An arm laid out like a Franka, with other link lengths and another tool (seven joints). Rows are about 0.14 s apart.
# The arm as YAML. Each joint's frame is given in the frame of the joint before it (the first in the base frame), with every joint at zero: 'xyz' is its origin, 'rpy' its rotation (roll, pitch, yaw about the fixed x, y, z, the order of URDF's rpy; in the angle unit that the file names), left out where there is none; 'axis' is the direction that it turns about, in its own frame. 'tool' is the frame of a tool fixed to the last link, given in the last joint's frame.
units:
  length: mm
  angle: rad
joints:
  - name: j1
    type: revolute
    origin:
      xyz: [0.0, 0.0, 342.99]
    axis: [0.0, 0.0, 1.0]
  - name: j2
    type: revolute
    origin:
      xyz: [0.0, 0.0, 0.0]
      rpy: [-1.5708, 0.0, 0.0]
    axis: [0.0, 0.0, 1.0]
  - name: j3
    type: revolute
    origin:
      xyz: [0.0, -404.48, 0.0]
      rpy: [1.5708, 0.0, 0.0]
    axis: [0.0, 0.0, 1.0]
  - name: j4
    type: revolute
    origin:
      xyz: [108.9, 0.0, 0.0]
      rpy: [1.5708, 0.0, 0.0]
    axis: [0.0, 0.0, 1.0]
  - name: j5
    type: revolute
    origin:
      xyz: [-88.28, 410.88, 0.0]
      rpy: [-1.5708, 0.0, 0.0]
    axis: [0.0, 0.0, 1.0]
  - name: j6
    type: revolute
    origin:
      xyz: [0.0, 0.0, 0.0]
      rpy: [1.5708, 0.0, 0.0]
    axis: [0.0, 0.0, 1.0]
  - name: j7
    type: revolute
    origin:
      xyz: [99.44, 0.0, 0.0]
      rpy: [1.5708, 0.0, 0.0]
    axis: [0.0, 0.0, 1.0]
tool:
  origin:
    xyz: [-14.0, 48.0, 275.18]
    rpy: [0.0, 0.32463, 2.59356]
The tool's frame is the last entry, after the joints.
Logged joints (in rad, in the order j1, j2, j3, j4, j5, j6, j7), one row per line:
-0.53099, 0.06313, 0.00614, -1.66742, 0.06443, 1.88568, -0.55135
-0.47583, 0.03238, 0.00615, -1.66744, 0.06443, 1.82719, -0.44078
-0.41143, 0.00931, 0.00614, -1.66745, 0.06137, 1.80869, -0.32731
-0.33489, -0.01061, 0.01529, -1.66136, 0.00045, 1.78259, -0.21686
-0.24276, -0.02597, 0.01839, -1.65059, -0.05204, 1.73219, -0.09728
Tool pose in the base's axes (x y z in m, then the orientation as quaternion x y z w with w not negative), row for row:
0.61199, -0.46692, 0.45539, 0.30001, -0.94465, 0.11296, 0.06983
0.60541, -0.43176, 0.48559, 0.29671, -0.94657, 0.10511, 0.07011
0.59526, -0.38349, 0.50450, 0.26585, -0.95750, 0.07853, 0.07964
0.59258, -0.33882, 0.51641, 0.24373, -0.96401, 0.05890, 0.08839
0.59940, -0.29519, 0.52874, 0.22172, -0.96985, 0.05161, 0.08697
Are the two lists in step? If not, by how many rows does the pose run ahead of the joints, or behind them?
The pose runs 2 rows behind the joints: the pose in row i belongs to the joints in row i - 2.
